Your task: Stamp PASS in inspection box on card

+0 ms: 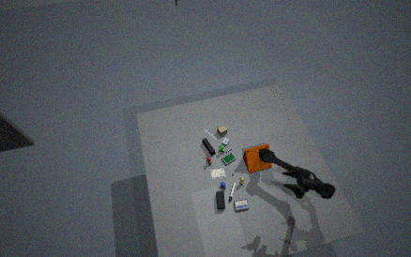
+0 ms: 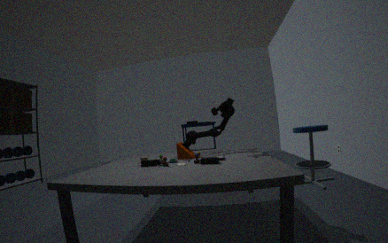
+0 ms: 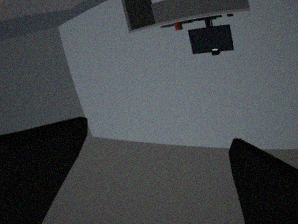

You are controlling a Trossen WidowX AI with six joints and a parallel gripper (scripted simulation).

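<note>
The green-knobbed stamp lies 26 cm ahead of my gripper tip, 41 cm to the right of it and 38 cm below it. From my gripper tip the other things lie so: pen: 24 cm ahead, 6 cm to the right, 39 cm below; yellow stamp: 16 cm ahead, 15 cm to the right, 38 cm below; blue-and-white box: 19 cm ahead, 2 cm to the left, 38 cm below.
</note>
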